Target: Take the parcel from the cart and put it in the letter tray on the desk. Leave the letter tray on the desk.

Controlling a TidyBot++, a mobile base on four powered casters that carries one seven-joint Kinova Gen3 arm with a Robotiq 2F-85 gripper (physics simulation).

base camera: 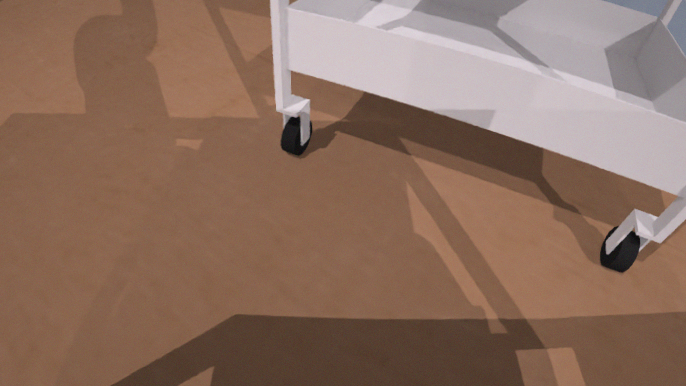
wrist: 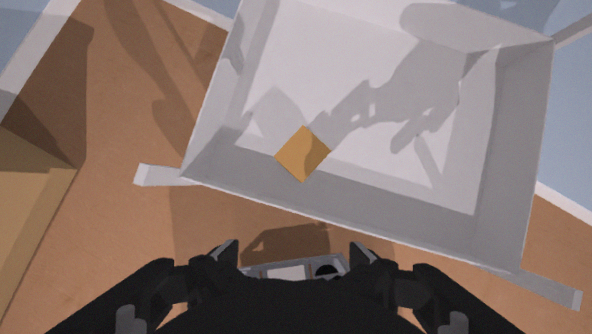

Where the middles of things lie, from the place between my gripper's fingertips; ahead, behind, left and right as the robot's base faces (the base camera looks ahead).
Now: the parcel [wrist: 303, 152] 90 mm ahead of my hand, 20 mm to the right of it and 120 mm below it.
